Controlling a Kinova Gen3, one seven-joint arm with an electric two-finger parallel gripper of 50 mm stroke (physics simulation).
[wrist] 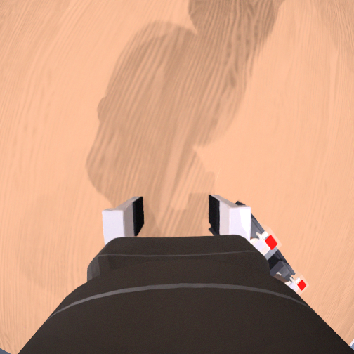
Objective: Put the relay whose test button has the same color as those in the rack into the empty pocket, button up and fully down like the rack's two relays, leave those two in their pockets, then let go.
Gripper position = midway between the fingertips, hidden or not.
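Observation:
A relay (262, 237) is visible to me, as is my gripper (175, 209).

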